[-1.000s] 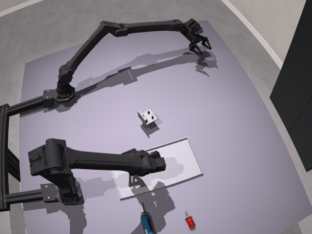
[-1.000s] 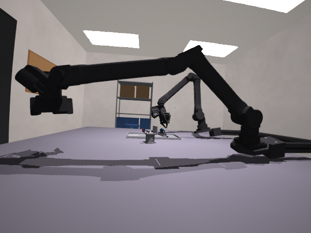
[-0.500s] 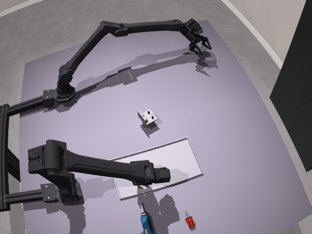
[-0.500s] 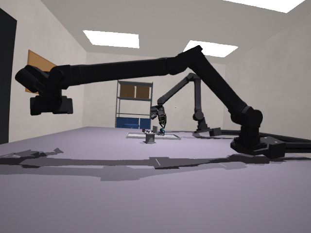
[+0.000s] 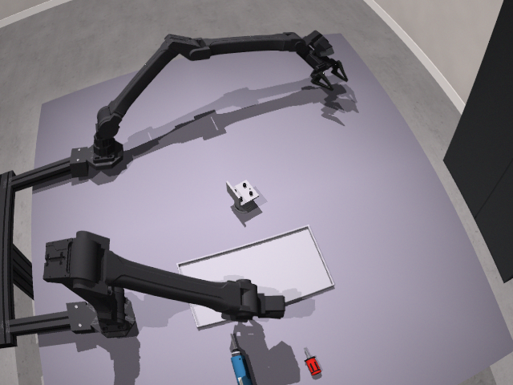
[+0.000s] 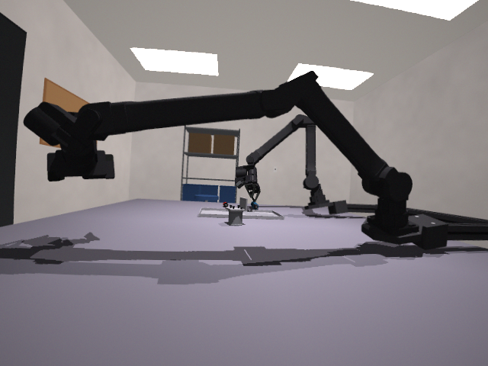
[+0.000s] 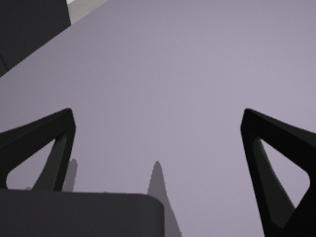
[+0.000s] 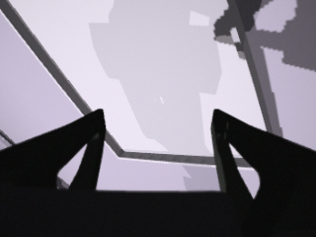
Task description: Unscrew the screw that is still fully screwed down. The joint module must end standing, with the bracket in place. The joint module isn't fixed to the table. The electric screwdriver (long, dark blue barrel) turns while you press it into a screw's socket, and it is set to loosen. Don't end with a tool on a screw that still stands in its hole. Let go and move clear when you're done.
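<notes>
My left gripper is now 41 cm past the white bracket, 32 cm to the left of it and 10 cm above it. The rest, counted from my left hand: white tray 58 cm to the right, 43 cm behind, 17 cm below; then red hand screwdriver 89 cm to the right, 33 cm behind, 16 cm below; then joint module body 41 cm behind, 32 cm to the right, 14 cm below.
</notes>
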